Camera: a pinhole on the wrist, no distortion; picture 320 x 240 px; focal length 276.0 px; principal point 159.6 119.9 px. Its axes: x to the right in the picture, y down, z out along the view. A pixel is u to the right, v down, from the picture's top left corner.
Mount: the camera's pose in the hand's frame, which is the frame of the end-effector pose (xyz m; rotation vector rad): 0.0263 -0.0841 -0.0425 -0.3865 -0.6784 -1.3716
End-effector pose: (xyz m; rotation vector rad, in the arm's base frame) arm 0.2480 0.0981 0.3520 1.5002 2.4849 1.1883
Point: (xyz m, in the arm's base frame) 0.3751 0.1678 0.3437
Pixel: 86.5 129.8
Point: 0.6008 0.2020 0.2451
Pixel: 131.0 74.9
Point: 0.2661 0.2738 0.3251
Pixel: outside the picture
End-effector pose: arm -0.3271 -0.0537 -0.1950 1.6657 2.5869 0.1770
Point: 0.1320 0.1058 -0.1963
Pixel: outside the picture
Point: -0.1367 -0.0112 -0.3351
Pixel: 104.0 125.1
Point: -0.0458 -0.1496 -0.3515
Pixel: 102.3 16.1
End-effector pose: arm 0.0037 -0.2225 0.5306 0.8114 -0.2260 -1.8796
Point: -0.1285 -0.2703 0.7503
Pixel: 251.0 132.3
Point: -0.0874 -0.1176 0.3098
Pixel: behind the camera
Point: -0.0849 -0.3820 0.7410
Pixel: 192.9 216.0
